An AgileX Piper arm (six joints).
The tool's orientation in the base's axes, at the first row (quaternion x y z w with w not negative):
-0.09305 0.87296 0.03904 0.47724
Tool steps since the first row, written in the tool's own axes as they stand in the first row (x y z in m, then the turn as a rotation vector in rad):
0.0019 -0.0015 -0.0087 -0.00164 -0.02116 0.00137
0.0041 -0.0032 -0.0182 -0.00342 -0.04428 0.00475
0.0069 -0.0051 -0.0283 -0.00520 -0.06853 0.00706
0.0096 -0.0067 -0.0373 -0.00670 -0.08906 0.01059
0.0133 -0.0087 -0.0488 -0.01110 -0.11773 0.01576
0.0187 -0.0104 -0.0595 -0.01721 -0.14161 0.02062
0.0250 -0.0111 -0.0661 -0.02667 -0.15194 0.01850
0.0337 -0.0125 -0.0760 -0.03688 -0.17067 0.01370
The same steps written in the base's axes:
-0.0079 -0.0031 0.0031 0.00622 -0.02031 0.00107
-0.0166 -0.0065 0.0065 0.01457 -0.04220 0.00122
-0.0260 -0.0103 0.0096 0.02226 -0.06538 0.00196
-0.0345 -0.0136 0.0123 0.03007 -0.08475 0.00174
-0.0456 -0.0178 0.0154 0.04238 -0.11147 0.00323
-0.0569 -0.0219 0.0167 0.05439 -0.13333 0.00623
-0.0656 -0.0244 0.0150 0.05969 -0.14260 0.01554
-0.0780 -0.0284 0.0131 0.06484 -0.16043 0.02710

